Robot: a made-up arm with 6 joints.
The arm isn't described. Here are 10 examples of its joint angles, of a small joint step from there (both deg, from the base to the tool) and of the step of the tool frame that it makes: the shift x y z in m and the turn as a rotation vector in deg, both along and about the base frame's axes.
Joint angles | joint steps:
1: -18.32 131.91 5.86 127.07 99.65 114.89 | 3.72 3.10 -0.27 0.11 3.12 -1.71
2: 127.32 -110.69 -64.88 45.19 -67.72 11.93 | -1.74 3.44 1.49 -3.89 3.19 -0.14
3: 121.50 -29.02 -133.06 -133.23 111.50 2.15 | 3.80 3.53 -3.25 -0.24 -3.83 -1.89
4: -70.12 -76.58 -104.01 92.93 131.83 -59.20 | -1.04 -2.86 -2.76 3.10 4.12 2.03
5: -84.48 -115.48 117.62 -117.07 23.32 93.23 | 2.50 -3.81 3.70 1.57 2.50 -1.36
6: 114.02 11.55 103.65 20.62 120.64 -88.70 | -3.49 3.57 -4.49 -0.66 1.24 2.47
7: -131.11 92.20 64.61 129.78 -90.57 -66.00 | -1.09 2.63 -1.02 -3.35 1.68 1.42
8: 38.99 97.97 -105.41 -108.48 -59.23 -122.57 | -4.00 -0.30 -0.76 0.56 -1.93 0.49
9: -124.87 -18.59 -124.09 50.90 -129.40 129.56 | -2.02 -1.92 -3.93 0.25 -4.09 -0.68
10: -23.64 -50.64 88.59 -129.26 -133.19 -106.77 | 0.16 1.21 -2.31 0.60 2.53 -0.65
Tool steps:
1: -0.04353 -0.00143 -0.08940 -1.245 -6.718 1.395
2: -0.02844 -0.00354 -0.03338 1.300 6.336 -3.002
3: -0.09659 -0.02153 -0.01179 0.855 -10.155 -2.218
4: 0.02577 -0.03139 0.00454 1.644 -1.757 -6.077
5: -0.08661 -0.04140 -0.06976 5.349 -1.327 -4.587
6: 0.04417 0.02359 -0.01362 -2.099 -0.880 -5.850
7: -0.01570 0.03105 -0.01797 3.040 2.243 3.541
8: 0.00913 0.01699 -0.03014 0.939 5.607 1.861
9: -0.00656 0.00074 -0.03216 -1.753 1.164 2.165
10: -0.00699 0.02215 -0.00474 0.320 -0.374 -0.487
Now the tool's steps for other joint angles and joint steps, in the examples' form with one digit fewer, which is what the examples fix.
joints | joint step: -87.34 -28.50 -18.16 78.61 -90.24 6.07 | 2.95 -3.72 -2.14 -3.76 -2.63 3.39
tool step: 0.0131 0.0292 0.0150 1.41 -5.35 -2.44
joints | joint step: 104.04 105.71 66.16 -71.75 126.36 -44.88 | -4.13 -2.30 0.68 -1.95 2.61 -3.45
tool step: -0.1240 -0.0074 0.0014 0.81 4.15 5.77
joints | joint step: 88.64 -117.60 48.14 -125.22 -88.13 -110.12 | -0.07 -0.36 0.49 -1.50 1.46 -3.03
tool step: 0.0061 -0.0005 -0.0045 0.83 -4.24 -1.72
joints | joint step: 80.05 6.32 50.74 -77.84 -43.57 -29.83 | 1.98 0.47 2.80 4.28 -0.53 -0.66
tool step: -0.0064 0.0213 0.0225 3.84 0.08 0.79
